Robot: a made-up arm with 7 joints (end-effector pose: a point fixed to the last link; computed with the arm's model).
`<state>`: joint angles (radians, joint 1 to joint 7).
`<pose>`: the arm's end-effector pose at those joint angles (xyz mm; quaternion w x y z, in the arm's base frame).
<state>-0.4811 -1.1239 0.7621 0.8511 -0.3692 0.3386 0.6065</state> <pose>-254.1 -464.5 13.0 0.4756 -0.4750 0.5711 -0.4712</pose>
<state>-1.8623 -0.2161 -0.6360 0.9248 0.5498 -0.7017 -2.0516</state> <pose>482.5 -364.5 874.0 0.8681 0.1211 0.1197 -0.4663</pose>
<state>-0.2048 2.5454 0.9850 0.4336 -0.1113 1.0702 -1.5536</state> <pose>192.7 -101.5 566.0 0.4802 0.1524 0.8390 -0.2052</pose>
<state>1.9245 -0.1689 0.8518 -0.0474 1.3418 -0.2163 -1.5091</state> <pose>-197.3 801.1 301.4 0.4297 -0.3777 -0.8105 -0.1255</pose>
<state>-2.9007 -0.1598 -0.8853 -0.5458 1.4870 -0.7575 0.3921</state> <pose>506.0 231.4 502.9 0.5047 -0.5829 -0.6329 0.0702</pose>
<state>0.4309 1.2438 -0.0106 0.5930 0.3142 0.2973 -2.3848</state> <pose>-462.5 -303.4 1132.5 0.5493 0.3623 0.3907 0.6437</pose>
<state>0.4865 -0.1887 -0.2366 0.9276 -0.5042 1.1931 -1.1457</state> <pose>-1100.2 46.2 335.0 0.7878 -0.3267 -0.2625 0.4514</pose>
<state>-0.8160 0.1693 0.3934 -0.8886 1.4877 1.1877 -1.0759</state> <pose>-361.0 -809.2 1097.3 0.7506 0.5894 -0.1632 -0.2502</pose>
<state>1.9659 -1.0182 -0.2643 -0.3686 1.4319 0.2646 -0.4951</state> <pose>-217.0 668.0 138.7 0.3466 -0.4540 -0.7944 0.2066</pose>
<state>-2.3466 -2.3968 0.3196 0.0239 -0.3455 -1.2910 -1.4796</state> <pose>381.8 -115.6 340.7 0.3756 0.1356 0.8913 -0.2146</pose>
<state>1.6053 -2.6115 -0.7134 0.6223 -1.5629 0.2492 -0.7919</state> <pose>-599.3 -278.4 437.3 0.0717 0.7574 -0.5094 0.4022</pose>
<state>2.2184 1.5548 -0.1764 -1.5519 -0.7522 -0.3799 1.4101</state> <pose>167.9 192.8 688.7 0.2802 -0.1188 -0.1627 -0.9386</pose>
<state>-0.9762 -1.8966 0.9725 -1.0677 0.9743 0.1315 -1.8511</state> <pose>-147.0 -750.9 127.0 0.0600 0.7560 -0.5035 0.4140</pose>
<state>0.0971 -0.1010 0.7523 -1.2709 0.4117 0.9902 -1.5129</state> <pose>-317.4 -369.0 1036.3 0.7630 0.4226 0.0421 -0.4873</pose>
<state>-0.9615 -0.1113 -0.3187 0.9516 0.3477 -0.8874 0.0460</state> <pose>110.8 -540.0 628.9 0.4551 -0.5920 -0.4397 -0.4991</pose>
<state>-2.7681 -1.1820 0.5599 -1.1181 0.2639 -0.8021 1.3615</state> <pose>332.6 -156.8 374.4 0.1600 -0.7128 -0.3991 0.5540</pose>
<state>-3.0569 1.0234 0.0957 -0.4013 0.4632 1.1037 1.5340</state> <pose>171.2 -285.9 837.7 0.2091 0.8505 -0.1387 0.4623</pose>
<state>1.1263 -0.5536 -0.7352 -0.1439 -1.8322 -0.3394 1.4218</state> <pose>-704.7 246.4 318.8 0.9255 -0.1139 -0.2923 0.2123</pose>
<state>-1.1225 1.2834 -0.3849 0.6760 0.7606 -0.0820 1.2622</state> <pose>215.0 -662.6 886.6 0.5003 0.7388 0.1327 -0.4316</pose>
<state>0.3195 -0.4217 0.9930 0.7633 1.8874 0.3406 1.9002</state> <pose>-824.1 -377.1 166.7 0.6746 -0.3496 -0.1487 0.6329</pose>
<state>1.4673 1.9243 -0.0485 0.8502 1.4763 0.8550 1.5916</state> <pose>-656.2 -192.1 824.1 0.2520 0.3665 0.1078 0.8891</pose>
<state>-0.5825 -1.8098 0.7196 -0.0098 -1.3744 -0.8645 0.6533</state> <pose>-173.6 -455.5 375.4 0.1329 -0.3388 0.4647 -0.8072</pose>
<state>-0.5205 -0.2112 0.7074 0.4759 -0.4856 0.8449 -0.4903</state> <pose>-872.1 -587.6 485.9 0.5553 0.3378 -0.5829 0.4875</pose>
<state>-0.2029 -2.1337 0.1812 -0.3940 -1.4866 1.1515 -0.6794</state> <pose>36.0 178.3 438.2 0.4294 -0.3748 -0.7810 -0.2554</pose>
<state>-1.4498 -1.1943 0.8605 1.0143 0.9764 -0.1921 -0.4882</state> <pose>383.3 -175.4 247.4 0.8510 -0.4997 0.0779 -0.1415</pose>
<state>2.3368 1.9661 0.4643 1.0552 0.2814 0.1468 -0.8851</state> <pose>-394.9 491.9 953.0 0.2750 0.3131 -0.7843 -0.4596</pose>
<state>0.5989 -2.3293 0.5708 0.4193 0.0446 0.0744 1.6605</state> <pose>-111.0 -258.8 275.0 0.5355 -0.4185 0.1124 -0.7248</pose>
